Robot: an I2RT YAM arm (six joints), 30 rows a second.
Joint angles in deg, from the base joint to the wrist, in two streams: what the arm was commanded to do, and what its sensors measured. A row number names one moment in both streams.
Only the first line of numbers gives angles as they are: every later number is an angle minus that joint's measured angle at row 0.
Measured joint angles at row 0:
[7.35 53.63 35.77 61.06 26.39 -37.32]
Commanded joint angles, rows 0 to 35:
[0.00 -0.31 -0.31 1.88 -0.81 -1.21]
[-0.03 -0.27 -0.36 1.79 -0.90 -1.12]
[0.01 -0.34 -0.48 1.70 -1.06 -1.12]
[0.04 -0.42 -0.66 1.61 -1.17 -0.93]
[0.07 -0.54 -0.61 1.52 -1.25 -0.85]
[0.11 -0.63 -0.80 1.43 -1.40 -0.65]
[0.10 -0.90 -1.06 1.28 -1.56 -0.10]
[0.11 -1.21 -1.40 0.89 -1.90 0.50]
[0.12 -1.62 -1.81 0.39 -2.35 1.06]
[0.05 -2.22 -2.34 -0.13 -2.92 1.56]
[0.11 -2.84 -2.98 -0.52 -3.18 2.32]
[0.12 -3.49 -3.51 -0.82 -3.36 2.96]
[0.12 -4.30 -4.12 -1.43 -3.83 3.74]
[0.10 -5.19 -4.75 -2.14 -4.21 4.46]
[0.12 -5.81 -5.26 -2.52 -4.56 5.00]
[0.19 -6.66 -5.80 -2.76 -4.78 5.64]
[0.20 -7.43 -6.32 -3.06 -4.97 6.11]
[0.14 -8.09 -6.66 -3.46 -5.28 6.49]
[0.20 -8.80 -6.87 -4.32 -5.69 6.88]
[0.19 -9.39 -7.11 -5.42 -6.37 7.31]
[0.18 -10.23 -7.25 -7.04 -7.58 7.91]
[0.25 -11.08 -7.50 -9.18 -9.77 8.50]
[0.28 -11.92 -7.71 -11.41 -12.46 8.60]
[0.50 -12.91 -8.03 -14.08 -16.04 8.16]
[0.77 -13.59 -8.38 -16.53 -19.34 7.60]
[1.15 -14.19 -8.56 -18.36 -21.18 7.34]
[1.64 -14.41 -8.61 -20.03 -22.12 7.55]
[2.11 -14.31 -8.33 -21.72 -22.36 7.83]
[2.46 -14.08 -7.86 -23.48 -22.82 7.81]
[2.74 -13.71 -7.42 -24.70 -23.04 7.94]
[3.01 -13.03 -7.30 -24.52 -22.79 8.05]
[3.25 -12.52 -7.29 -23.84 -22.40 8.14]
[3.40 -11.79 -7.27 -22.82 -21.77 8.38]
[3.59 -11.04 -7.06 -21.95 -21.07 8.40]
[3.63 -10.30 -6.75 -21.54 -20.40 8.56]
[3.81 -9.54 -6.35 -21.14 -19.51 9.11]
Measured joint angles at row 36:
[3.52 -10.65 -7.50 -22.43 -20.24 7.52]
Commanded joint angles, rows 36 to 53:
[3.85 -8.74 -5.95 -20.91 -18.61 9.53]
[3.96 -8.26 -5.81 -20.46 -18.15 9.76]
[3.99 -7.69 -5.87 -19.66 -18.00 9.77]
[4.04 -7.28 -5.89 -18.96 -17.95 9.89]
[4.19 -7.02 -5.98 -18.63 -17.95 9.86]
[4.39 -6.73 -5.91 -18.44 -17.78 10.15]
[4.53 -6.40 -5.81 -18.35 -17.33 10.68]
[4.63 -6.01 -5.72 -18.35 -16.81 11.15]
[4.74 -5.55 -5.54 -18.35 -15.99 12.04]
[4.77 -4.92 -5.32 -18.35 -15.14 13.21]
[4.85 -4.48 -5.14 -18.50 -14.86 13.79]
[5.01 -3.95 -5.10 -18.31 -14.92 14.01]
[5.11 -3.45 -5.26 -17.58 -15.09 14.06]
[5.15 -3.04 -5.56 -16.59 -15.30 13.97]
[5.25 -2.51 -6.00 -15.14 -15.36 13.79]
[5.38 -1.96 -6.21 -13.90 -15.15 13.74]
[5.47 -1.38 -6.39 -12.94 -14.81 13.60]
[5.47 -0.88 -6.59 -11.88 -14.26 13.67]
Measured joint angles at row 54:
[5.29 -1.75 -6.21 -17.53 -15.56 12.04]
